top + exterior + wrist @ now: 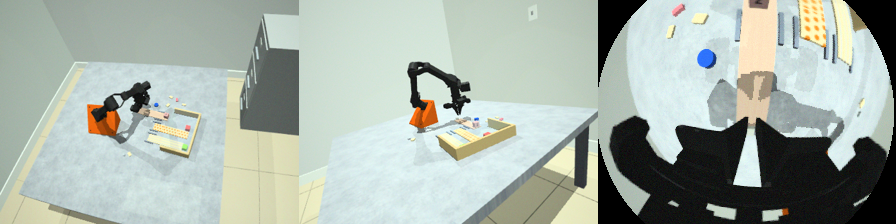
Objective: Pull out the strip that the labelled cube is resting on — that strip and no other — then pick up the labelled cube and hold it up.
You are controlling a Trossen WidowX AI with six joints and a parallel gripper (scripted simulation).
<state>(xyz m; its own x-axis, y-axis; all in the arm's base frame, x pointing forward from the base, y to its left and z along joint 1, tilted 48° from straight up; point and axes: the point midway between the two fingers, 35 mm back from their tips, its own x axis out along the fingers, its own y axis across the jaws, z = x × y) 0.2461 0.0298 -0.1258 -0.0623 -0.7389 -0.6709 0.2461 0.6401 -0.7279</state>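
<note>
My gripper tip is now 10 cm short of the blue disc, 6 cm to the right of it and 4 cm above it.
</note>
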